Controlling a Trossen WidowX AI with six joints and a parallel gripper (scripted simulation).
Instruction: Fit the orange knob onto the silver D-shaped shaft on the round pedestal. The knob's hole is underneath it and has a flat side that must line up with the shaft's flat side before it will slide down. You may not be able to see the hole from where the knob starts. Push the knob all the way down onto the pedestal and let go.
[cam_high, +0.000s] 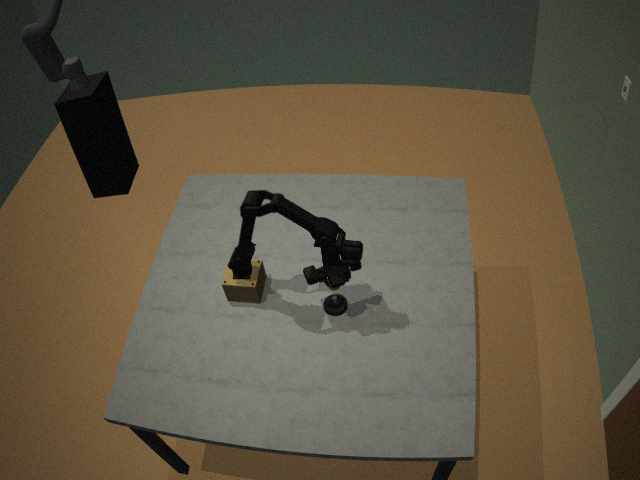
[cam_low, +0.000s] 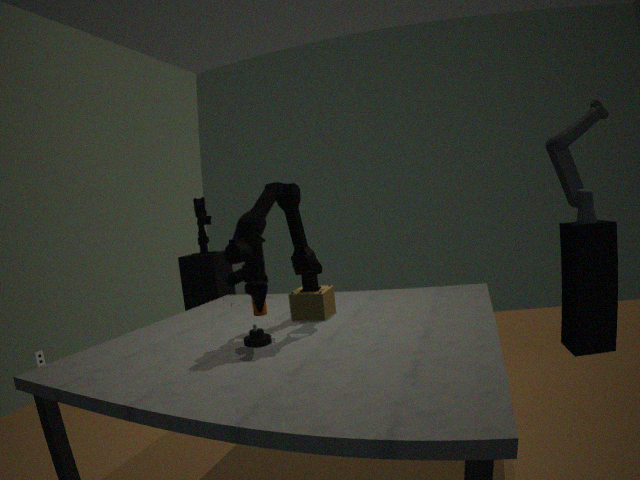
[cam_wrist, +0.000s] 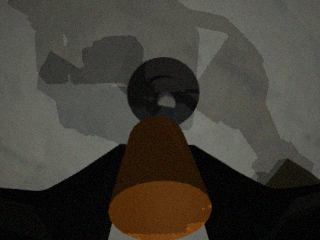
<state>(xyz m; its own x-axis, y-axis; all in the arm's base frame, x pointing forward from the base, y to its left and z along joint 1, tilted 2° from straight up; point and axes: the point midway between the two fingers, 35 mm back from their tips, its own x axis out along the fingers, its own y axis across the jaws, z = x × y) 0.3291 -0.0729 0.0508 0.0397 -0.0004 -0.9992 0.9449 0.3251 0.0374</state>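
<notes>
My gripper tip is now 2 cm to the left of the round pedestal and 7 cm above it. Round my gripper tip: orange knob 3 cm above.
</notes>
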